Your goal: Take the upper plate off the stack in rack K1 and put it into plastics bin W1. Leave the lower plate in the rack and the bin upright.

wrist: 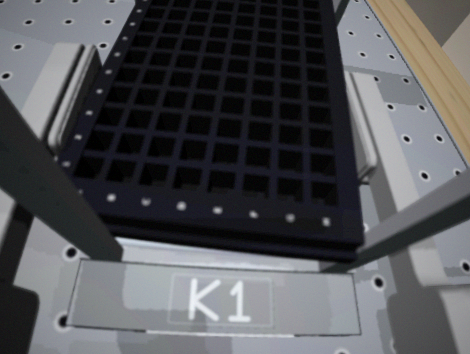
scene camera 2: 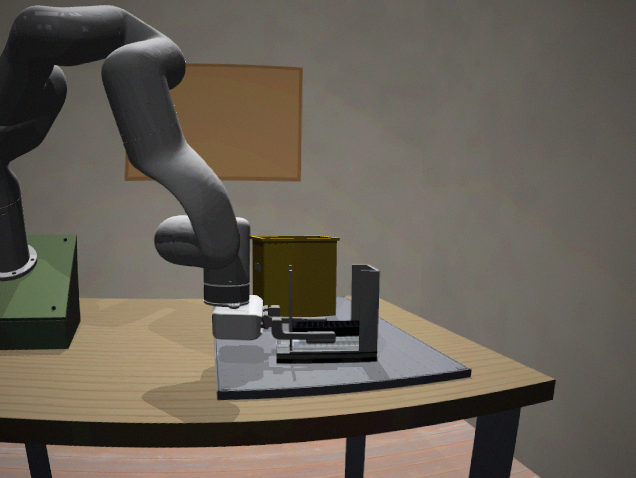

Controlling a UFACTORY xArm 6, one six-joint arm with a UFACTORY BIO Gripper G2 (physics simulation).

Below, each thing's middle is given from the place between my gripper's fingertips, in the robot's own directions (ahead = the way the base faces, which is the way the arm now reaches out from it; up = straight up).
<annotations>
My hand is right at the black plate (scene camera 2: 341,328). Round my hand: yellow plastics bin W1 (scene camera 2: 313,259): 34 cm to the left, 5 cm above, 4 cm ahead.
</annotations>
